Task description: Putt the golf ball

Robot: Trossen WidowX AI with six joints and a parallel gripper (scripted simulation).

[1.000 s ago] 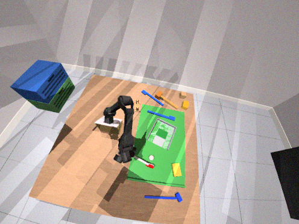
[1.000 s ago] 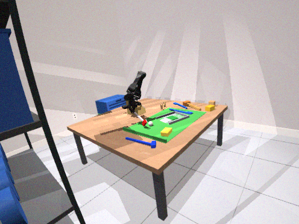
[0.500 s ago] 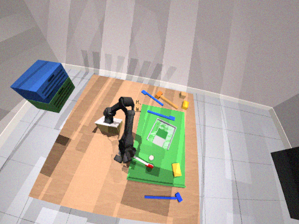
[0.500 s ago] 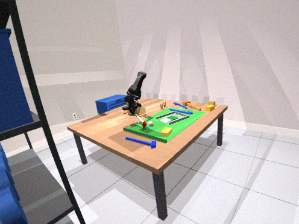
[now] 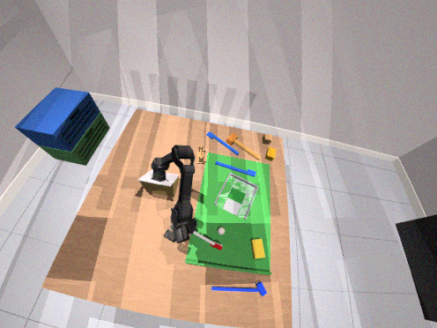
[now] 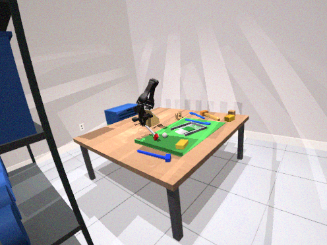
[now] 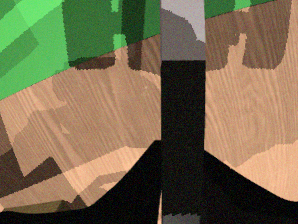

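The red putter lies 12 cm ahead of my gripper tip and 2 cm to the right of it. From my gripper tip the other things lie so: green mat (27 cm ahead, 23 cm to the left, 7 cm below); yellow block (46 cm ahead, 6 cm below, 2 cm to the left); white golf ball (23 cm ahead, 5 cm to the left, 5 cm below).
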